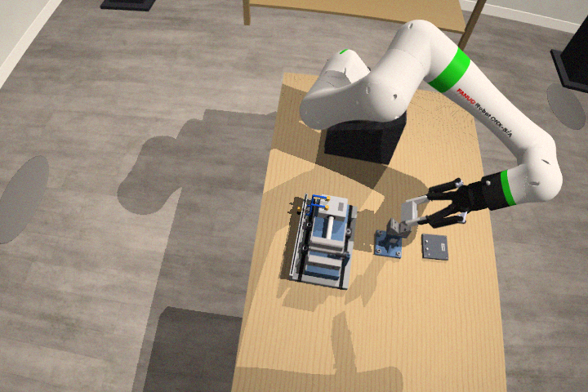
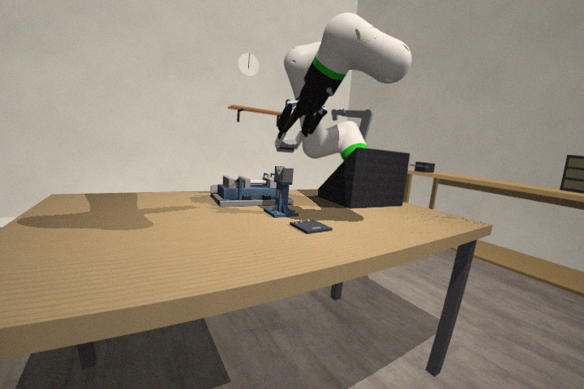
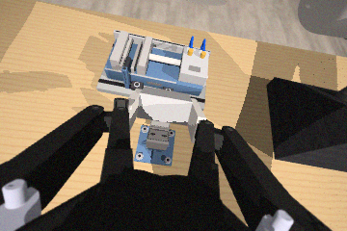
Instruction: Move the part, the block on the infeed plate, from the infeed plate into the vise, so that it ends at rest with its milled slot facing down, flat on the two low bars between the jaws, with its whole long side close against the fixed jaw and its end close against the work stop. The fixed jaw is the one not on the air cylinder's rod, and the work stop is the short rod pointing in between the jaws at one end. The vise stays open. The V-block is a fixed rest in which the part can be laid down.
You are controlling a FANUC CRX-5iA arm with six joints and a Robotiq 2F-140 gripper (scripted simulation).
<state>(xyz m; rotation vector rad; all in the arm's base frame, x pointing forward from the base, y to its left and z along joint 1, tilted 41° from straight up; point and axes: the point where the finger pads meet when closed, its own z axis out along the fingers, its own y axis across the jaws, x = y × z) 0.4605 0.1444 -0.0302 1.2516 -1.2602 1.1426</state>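
Right now the part is 1 cm to the right of my hand and 2 cm below it. The rest, counted from my hand: dark infeed plate 1 cm behind, 15 cm to the left, 25 cm below; then V-block post 2 cm to the right, 20 cm below; then work stop 10 cm ahead, 19 cm to the right, 16 cm below.
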